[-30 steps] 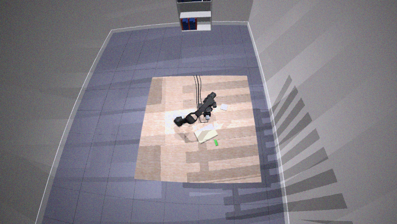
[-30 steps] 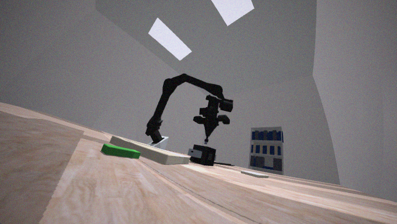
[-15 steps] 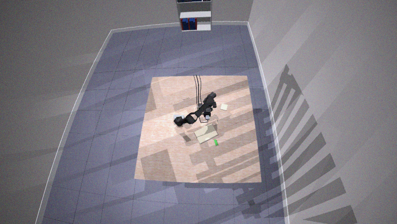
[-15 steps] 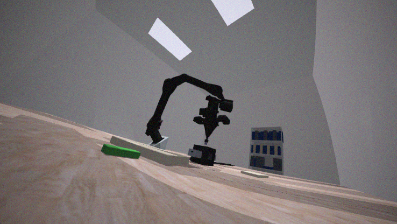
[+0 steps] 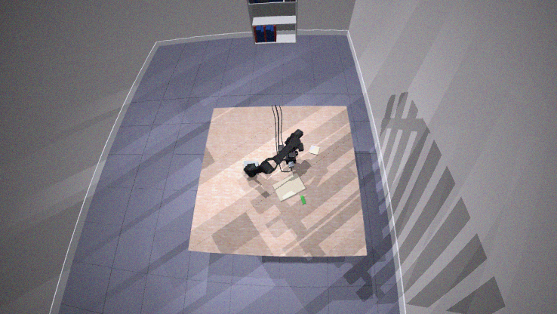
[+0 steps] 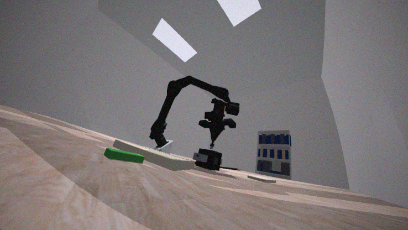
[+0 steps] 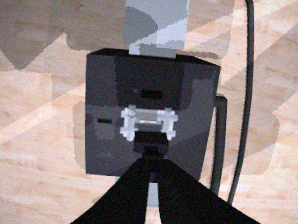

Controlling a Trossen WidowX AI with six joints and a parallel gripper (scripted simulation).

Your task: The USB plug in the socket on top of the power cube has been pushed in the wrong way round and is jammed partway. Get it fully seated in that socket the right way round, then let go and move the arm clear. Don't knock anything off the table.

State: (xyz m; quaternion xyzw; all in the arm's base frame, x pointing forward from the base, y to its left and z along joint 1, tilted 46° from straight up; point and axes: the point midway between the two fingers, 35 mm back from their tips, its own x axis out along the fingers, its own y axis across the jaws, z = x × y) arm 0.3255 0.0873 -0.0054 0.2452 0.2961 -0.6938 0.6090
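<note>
My gripper tip is now 5 cm above the USB socket. From my gripper tip the other things lie so: dark USB plug (2 cm below); then green block (34 cm to the right, 12 cm below, 6 cm ahead).
</note>
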